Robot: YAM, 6 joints.
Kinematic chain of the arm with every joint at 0, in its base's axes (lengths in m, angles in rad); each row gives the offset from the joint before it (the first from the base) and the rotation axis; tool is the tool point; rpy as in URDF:
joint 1: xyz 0 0 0.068 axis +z
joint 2: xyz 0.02 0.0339 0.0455 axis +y
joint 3: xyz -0.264 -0.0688 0 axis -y
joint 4: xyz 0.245 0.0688 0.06 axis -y
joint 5: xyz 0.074 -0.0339 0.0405 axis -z
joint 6: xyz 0.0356 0 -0.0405 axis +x
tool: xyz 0 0 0 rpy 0 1.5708 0
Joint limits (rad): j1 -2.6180..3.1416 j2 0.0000..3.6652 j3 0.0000..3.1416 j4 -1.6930..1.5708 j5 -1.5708..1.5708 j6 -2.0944..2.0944
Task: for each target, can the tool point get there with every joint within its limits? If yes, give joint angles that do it. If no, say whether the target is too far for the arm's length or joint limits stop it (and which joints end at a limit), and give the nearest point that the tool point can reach.
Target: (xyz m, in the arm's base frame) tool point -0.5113 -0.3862 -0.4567
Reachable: no: too far | nearest point -0.3909 -0.2953 -0.2881 | short by 0.226 m
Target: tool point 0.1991 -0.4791 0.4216
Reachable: yes | joints 1.9712 0.5081 2.7734 0.6000 -0.0948 -0.9938
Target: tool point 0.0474 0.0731 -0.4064
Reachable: no: joint limits stop it (at a limit: joint 2) | nearest point 0.0596 0.0919 -0.3525 | short by 0.058 m
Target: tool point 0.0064 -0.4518 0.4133
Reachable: yes | joints -1.5784 2.2366 2.7158 -1.2329 -0.2796 -0.7441
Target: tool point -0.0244 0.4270 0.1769
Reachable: yes | joints 1.5771 2.0446 1.4768 -0.5157 -0.6551 1.0485
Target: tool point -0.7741 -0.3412 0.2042
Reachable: no: too far | nearest point -0.5604 -0.3087 0.1820 | short by 0.217 m
